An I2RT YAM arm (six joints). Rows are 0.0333 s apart.
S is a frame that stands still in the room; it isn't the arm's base.
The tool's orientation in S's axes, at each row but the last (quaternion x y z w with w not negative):
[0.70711, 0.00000, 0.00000, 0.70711]
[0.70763, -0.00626, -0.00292, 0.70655]
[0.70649, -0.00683, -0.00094, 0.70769]
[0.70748, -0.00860, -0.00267, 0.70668]
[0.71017, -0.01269, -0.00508, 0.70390]
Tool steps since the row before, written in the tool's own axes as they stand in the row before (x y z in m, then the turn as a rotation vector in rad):
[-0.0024, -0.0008, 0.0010, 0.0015, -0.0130, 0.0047]
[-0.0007, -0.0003, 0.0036, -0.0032, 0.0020, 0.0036]
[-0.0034, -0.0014, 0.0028, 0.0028, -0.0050, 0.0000]
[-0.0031, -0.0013, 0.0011, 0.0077, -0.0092, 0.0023]
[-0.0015, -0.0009, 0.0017, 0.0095, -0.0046, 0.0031]
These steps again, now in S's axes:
[-0.0024, -0.0010, -0.0008, 0.0015, -0.0047, -0.0130]
[-0.0007, -0.0036, -0.0003, -0.0033, -0.0036, 0.0020]
[-0.0034, -0.0028, -0.0014, 0.0028, 0.0000, -0.0050]
[-0.0031, -0.0010, -0.0013, 0.0077, -0.0024, -0.0091]
[-0.0015, -0.0017, -0.0009, 0.0095, -0.0033, -0.0045]

